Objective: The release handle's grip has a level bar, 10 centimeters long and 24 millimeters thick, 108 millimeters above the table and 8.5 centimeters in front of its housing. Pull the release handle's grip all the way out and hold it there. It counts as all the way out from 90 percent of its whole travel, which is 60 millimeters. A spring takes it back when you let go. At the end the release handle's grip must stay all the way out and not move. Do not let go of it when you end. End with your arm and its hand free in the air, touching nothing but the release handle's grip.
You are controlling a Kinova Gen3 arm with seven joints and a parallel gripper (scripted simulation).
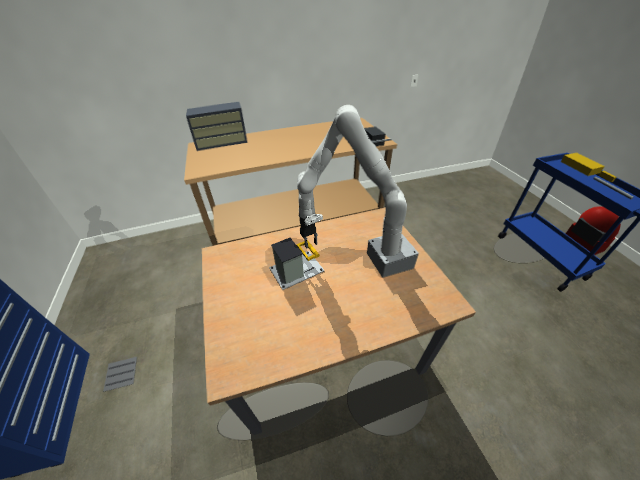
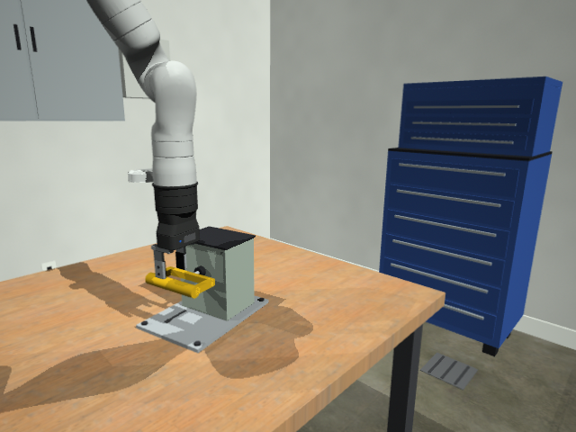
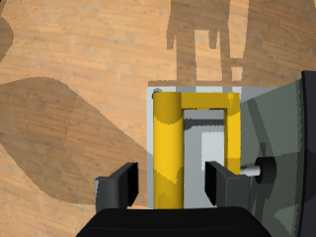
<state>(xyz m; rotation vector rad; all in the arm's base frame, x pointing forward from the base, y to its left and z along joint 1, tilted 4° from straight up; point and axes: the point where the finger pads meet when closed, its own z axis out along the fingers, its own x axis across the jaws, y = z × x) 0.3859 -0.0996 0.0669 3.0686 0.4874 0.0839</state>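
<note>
Now: the grey base plate 140 mm below my hand, 90 mm ahead of it and 30 mm to the left of it.
</note>
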